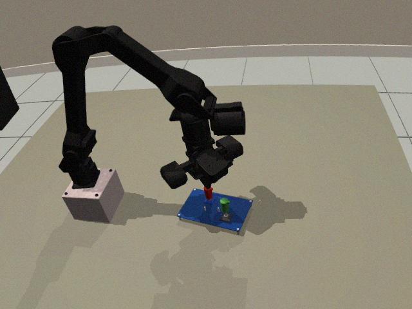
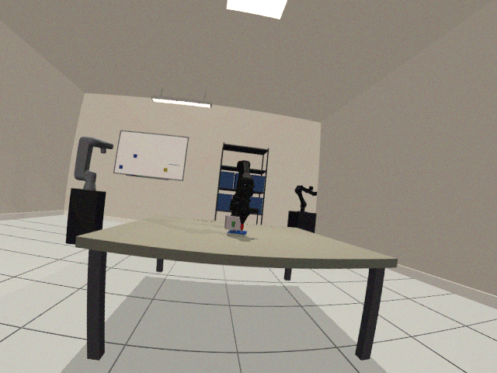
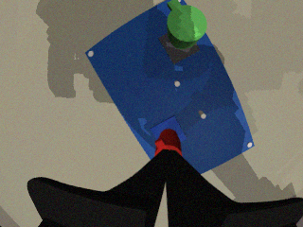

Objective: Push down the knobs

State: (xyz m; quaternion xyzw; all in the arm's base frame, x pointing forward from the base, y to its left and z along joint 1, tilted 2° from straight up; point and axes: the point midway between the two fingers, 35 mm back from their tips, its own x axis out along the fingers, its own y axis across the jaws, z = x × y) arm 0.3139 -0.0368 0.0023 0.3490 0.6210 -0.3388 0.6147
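Now: gripper tip 1 cm above the red knob. Also, from my gripper tip: green knob: 6 cm to the right, 4 cm ahead.
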